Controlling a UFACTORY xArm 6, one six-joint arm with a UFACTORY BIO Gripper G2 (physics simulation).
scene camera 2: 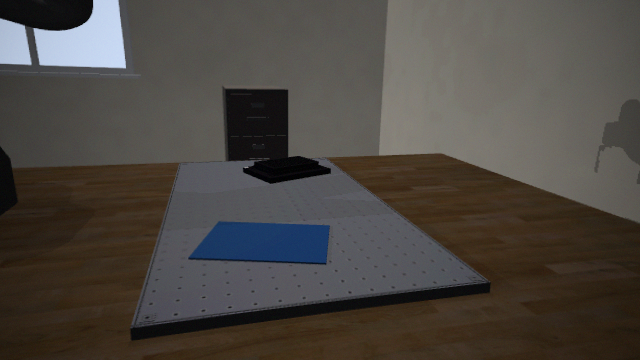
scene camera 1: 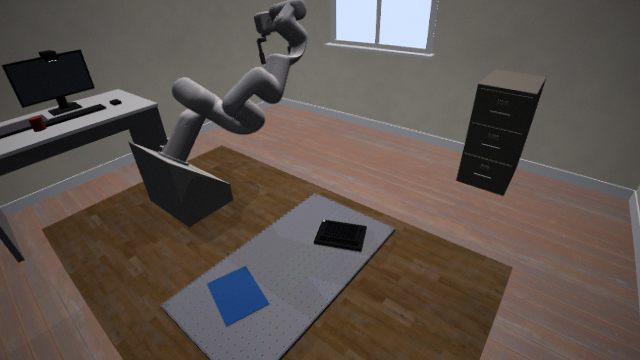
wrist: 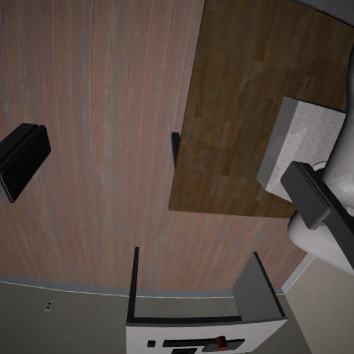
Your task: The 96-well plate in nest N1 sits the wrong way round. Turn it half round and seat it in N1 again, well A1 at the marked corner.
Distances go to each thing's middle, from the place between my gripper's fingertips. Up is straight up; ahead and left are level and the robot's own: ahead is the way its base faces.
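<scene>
The black 96-well plate (scene camera 2: 297, 163) is 46 cm below my hand, 48 cm ahead of it and 36 cm to the right of it. There's the flat blue rectangle (scene camera 2: 228, 241) as well, and that's far below my hand, far ahead of it and far to the right of it.
</scene>
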